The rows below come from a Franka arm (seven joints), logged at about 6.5 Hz.
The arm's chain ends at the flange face. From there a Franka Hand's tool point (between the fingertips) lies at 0.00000 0.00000 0.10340 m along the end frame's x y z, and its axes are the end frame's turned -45 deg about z.
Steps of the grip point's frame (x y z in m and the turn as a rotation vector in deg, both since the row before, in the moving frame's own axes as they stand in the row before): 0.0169 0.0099 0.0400 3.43 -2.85 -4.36; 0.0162 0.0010 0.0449 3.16 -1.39 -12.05; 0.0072 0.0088 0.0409 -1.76 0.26 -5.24; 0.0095 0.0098 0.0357 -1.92 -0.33 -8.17; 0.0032 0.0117 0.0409 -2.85 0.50 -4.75; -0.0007 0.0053 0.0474 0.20 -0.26 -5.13; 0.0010 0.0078 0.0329 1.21 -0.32 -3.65; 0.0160 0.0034 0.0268 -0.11 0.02 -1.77; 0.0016 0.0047 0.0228 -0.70 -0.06 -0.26
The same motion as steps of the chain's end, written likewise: 0.0270 -0.0045 0.0403 0.41 -4.44 -4.36; 0.0182 -0.0091 0.0451 1.25 -3.22 -12.05; 0.0087 -0.0007 0.0409 -1.06 1.43 -5.24; 0.0114 -0.0025 0.0358 -1.59 1.12 -8.17; 0.0061 0.0032 0.0410 -1.66 2.37 -4.75; 0.0038 0.0041 0.0474 -0.04 -0.33 -5.13; 0.0082 0.0059 0.0329 0.63 -1.08 -3.65; 0.0136 -0.0090 0.0268 -0.06 0.09 -1.77; 0.0036 0.0012 0.0228 -0.54 0.45 -0.26
